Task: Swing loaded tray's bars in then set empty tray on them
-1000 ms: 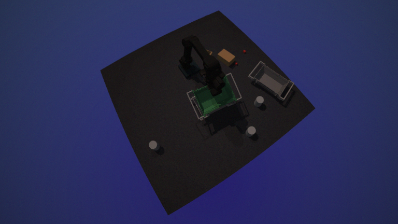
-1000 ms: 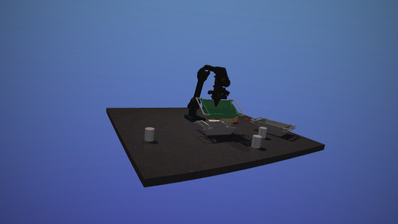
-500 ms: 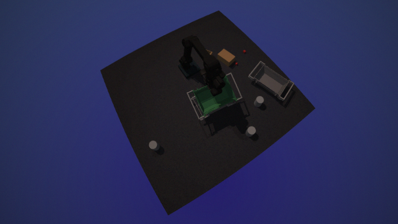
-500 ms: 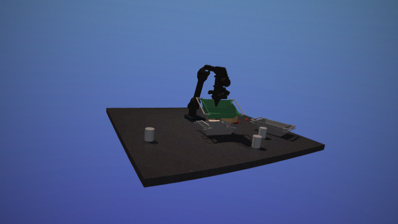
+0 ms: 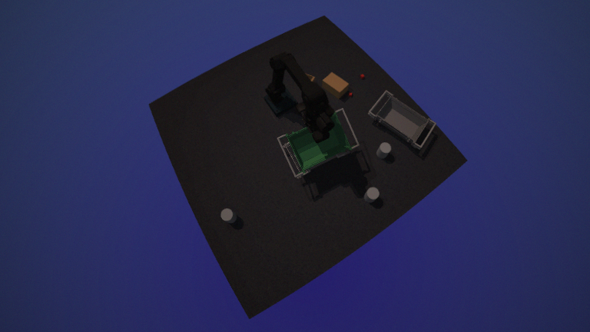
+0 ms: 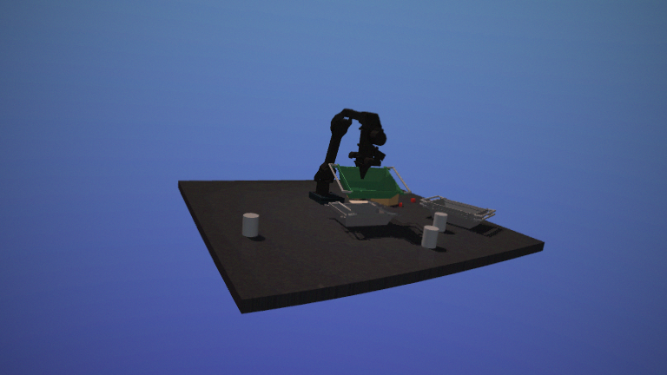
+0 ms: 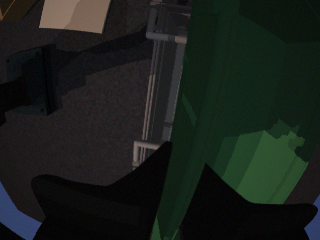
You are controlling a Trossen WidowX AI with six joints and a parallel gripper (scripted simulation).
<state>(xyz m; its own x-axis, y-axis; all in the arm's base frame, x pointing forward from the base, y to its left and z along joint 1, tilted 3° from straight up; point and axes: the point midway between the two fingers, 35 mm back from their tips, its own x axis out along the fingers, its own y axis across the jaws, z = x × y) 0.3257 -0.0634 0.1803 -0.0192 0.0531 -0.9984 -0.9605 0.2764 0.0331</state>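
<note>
Now: the green tray 7 cm ahead of my gripper tip and 2 cm to the right of it. Also, from my gripper tip: beige sheet: 16 cm behind, 19 cm to the left, 17 cm below.
</note>
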